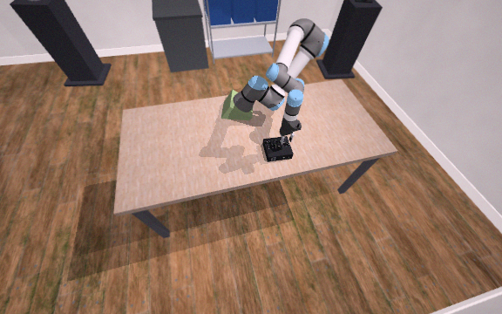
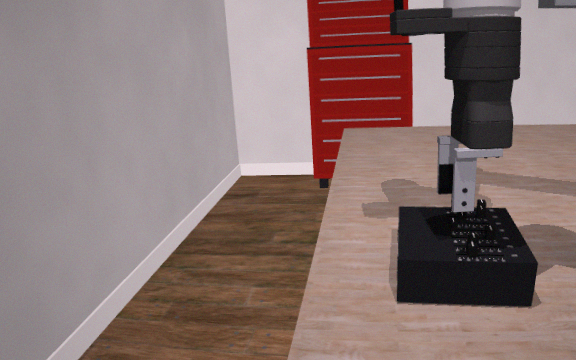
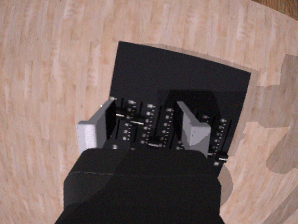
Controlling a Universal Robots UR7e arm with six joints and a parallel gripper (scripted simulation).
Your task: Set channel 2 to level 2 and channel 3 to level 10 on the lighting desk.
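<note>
Now: hand 2 cm past the channel 2 fader and 6 cm above it. The rest, counted from my hand: channel 1 fader (2 cm behind, 2 cm to the left, 6 cm below); then channel 3 cap (4 cm behind, 2 cm to the right, 6 cm below).
</note>
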